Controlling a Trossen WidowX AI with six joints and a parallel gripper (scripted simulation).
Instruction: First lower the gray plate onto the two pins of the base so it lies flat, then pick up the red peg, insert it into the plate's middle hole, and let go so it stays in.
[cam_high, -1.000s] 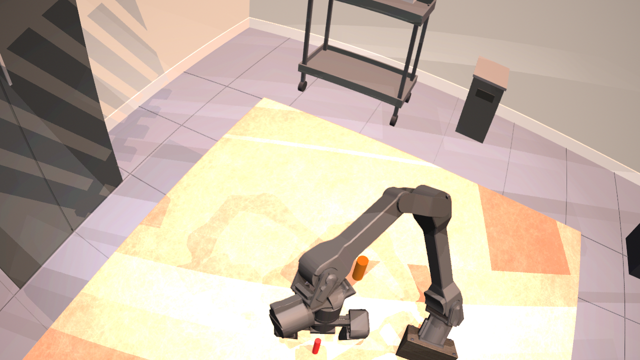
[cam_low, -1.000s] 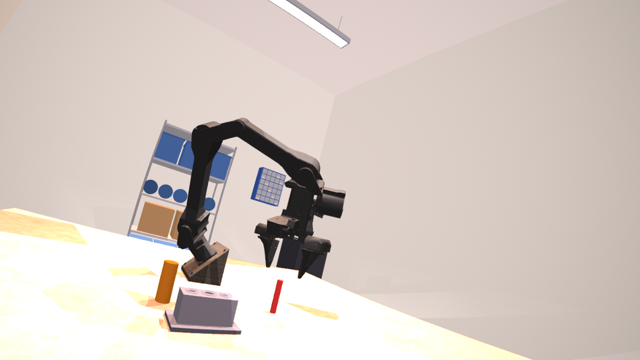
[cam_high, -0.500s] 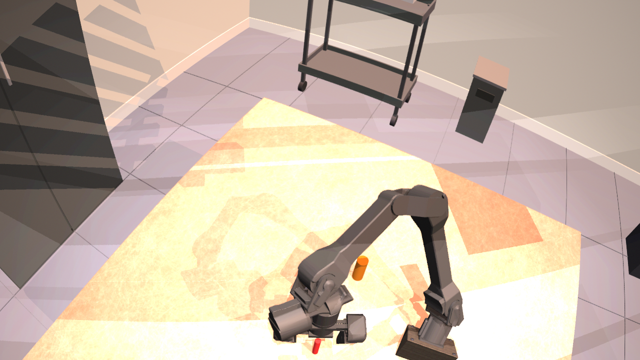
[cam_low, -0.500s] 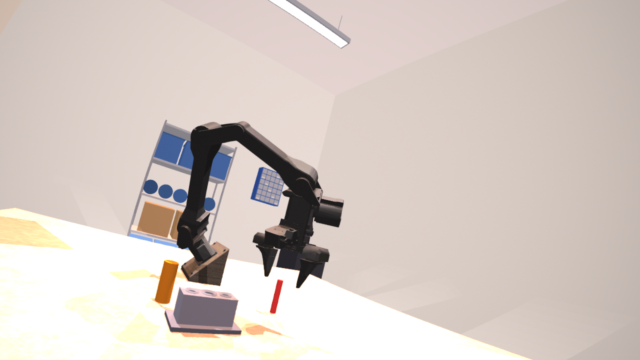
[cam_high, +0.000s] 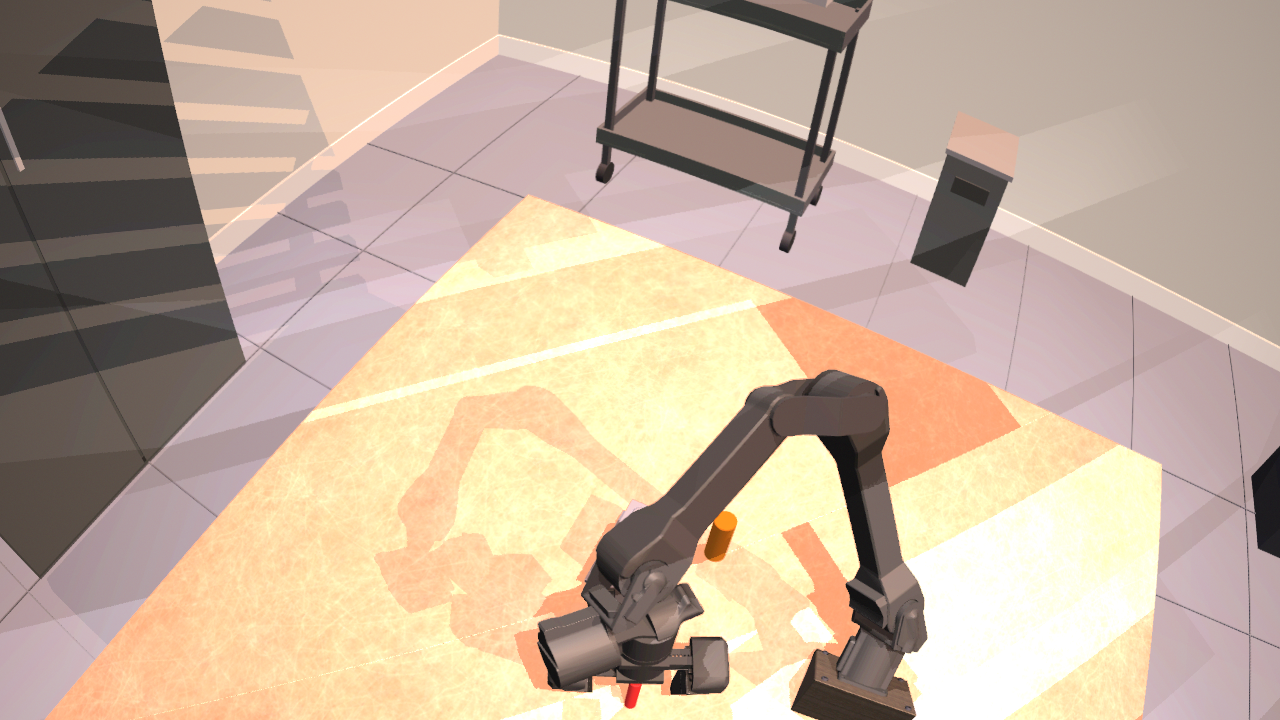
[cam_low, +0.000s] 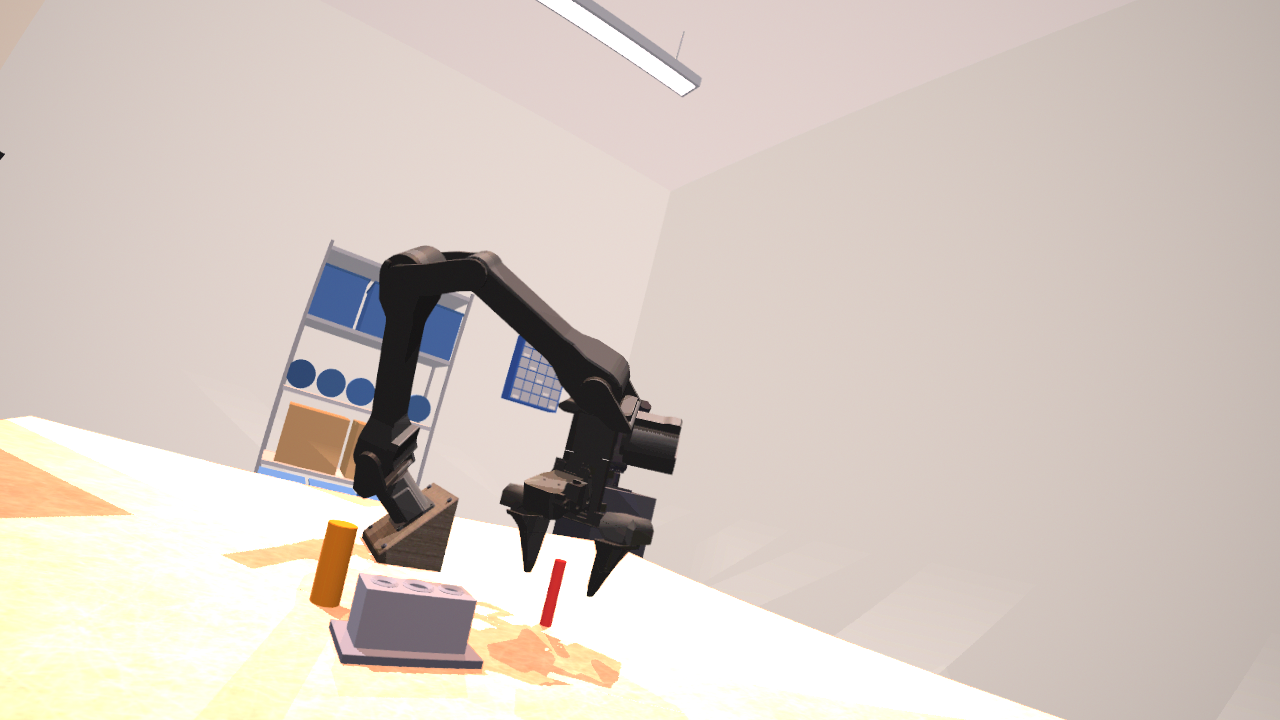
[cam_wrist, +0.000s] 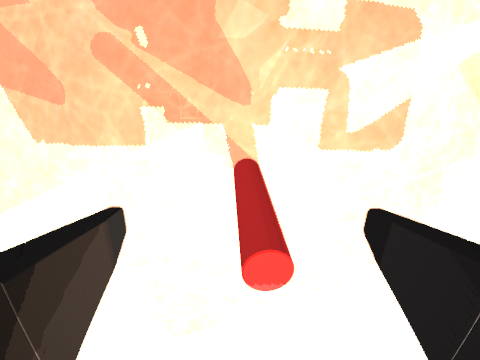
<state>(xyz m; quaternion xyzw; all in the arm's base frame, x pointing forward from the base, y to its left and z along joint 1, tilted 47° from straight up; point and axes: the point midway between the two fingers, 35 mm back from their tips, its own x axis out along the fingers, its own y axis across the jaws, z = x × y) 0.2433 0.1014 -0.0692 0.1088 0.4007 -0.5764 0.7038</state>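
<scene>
Now: the red peg 10 mm below my gripper tip. From my gripper tip the other things lie so: base: 90 mm ahead, 190 mm to the right, 40 mm below; then gray plate: 90 mm ahead, 190 mm to the right, 10 mm below; then orange cylinder: 10 mm behind, 250 mm to the right, 10 mm below.
</scene>
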